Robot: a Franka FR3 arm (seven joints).
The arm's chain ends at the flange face. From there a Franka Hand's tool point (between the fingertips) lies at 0.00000 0.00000 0.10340 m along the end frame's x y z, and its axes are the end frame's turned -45 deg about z.
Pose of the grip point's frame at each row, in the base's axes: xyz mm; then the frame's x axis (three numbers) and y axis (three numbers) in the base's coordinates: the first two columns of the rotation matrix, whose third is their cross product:
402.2 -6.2 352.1 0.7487 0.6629 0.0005 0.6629 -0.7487 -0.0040
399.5 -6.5 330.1 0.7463 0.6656 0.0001 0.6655 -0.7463 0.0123
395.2 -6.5 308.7 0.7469 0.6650 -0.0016 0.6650 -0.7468 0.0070
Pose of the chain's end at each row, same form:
402.4 -6.5 455.5 0.9982 -0.0607 -0.0025 -0.0607 -0.9982 -0.0032
398.6 -5.6 433.5 0.9983 -0.0571 0.0088 -0.0571 -0.9984 0.0086
394.8 -5.8 412.1 0.9984 -0.0578 0.0038 -0.0579 -0.9983 0.0061

